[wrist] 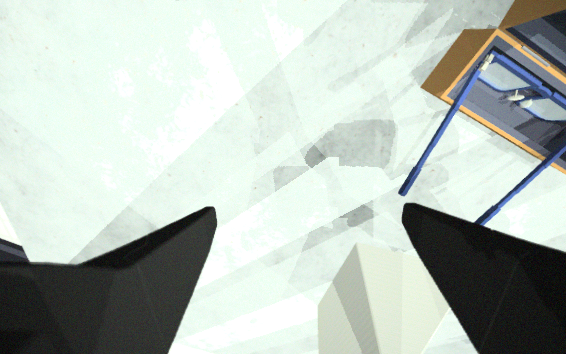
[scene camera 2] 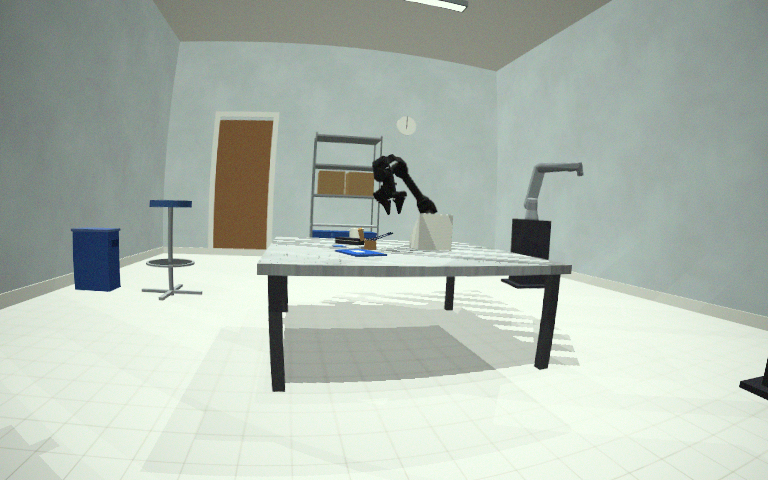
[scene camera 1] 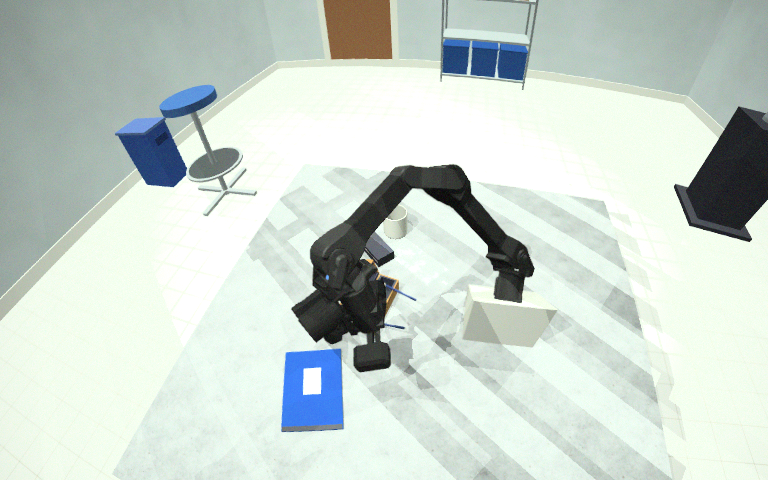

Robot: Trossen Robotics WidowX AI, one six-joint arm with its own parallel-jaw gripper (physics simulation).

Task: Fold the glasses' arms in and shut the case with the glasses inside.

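Places are measured from the arm's base along level axes (x left, y back, z up), in centimetres.
Pixels of known places: gripper, fingertip midpoint: [wrist: 308,213] [scene camera 2: 393,214] [scene camera 1: 382,344]; arm's base, origin of the base link: [scene camera 2: 431,221] [scene camera 1: 508,298].
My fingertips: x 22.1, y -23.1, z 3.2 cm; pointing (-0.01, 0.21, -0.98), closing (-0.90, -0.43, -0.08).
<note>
For each thing: its top centre in the pictures, then the offset to it from my fingertips. "spot": a spot on its surface instead.
- blue book, middle of its top: [scene camera 1: 312,388] [scene camera 2: 360,251] dz -17.1, dx +10.6, dy -15.5 cm
- dark box, middle of its top: [scene camera 1: 371,240] [scene camera 2: 349,237] dz -14.4, dx -38.3, dy -20.4 cm
- pale cup, surface spot: [scene camera 1: 395,224] spot: dz -10.9, dx -44.2, dy -14.4 cm
The orange-brown case [scene camera 1: 392,298] [scene camera 2: 369,245] [wrist: 454,64] stands open on the table, with its lid [scene camera 2: 360,233] [wrist: 537,14] raised. The blue glasses [scene camera 1: 403,292] [scene camera 2: 380,235] [wrist: 440,133] have their front and lenses inside the case. Both their arms are unfolded and stick out over the case's front wall, roughly parallel. My gripper [scene camera 2: 393,212] [wrist: 308,213] is open and empty, high above the table. In the wrist view the glasses' arm ends show near the right finger, one partly behind it. In scene camera 1 the robot arm hides much of the case.
The robot's base stands on a cream block [scene camera 1: 506,323] [scene camera 2: 433,233] [wrist: 385,300]. A blue book [scene camera 1: 312,408] [scene camera 2: 370,253] lies near the table [scene camera 2: 413,270] edge. A dark box [scene camera 1: 380,250] [scene camera 2: 348,241] and a pale cup [scene camera 1: 395,224] [scene camera 2: 353,232] stand behind the case.
</note>
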